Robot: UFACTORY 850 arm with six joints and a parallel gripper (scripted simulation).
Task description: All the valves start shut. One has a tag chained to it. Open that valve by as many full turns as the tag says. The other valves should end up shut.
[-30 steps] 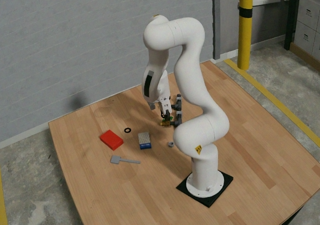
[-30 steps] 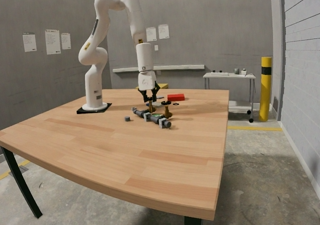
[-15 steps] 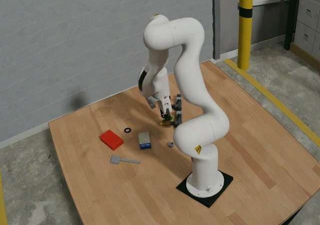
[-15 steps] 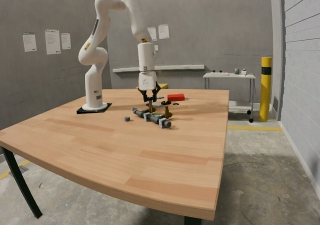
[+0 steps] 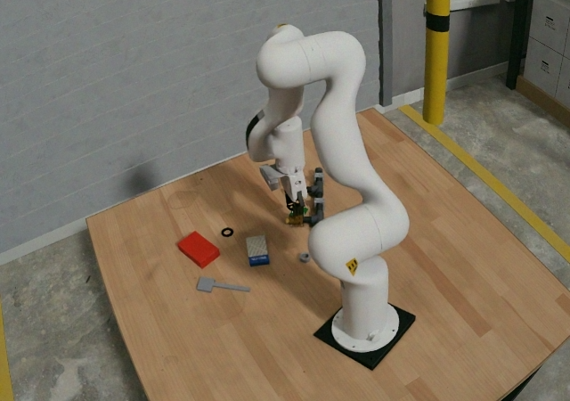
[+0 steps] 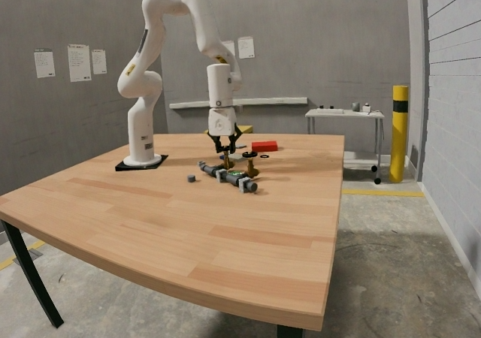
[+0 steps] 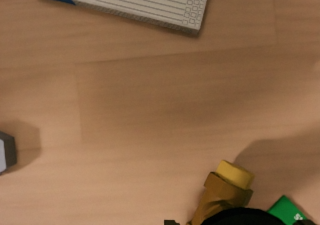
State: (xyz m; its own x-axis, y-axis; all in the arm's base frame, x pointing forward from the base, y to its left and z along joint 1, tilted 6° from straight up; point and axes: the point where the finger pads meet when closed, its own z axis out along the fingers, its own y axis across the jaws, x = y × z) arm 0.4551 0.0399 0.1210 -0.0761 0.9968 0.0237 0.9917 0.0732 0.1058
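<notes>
My hand is 9 cm above the green tag, 5 cm short of it and 3 cm to the left of it. Also, from my hand: red block (33 cm to the left, 8 cm below); then grey paddle-shaped tool (30 cm to the left, 16 cm behind, 9 cm below); then blue-and-grey box (15 cm to the left, 8 cm below, 7 cm behind).
</notes>
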